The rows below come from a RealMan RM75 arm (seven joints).
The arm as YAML. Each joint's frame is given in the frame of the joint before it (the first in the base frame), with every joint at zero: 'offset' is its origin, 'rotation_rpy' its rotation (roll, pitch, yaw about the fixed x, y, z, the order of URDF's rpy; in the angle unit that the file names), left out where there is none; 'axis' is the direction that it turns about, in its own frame. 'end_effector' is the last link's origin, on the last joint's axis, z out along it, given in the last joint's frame.
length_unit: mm
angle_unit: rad
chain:
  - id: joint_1
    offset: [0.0, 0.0, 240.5]
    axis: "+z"
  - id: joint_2
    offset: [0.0, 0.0, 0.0]
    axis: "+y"
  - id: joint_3
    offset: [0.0, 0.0, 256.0]
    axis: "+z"
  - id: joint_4
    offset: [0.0, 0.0, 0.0]
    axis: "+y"
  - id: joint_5
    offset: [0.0, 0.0, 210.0]
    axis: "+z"
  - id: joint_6
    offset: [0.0, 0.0, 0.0]
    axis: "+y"
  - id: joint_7
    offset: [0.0, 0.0, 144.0]
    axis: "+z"
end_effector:
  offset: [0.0, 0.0, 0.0]
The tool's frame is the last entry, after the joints.
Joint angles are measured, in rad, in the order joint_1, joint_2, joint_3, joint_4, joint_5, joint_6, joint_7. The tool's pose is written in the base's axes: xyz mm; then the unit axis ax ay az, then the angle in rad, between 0 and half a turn. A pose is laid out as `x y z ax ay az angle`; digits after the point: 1 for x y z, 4 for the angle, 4 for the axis.
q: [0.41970, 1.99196, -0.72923, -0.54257, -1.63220, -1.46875, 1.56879]
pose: 299.2 329.4 42.2 -0.8472 0.3803 0.3711 2.7287
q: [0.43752, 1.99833, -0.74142, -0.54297, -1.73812, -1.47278, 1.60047]
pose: 298.5 325.7 26.8 -0.8615 0.3888 0.3265 2.7979
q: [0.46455, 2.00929, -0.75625, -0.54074, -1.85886, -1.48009, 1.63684]
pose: 295.8 321.5 8.9 -0.8762 0.3954 0.2755 2.8814
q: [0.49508, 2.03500, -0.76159, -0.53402, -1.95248, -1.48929, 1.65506]
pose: 288.1 317.5 -10.7 -0.8864 0.3944 0.2423 2.9577
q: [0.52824, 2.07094, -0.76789, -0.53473, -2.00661, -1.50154, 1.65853]
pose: 273.1 316.0 -29.4 -0.8956 0.3817 0.2284 3.0247
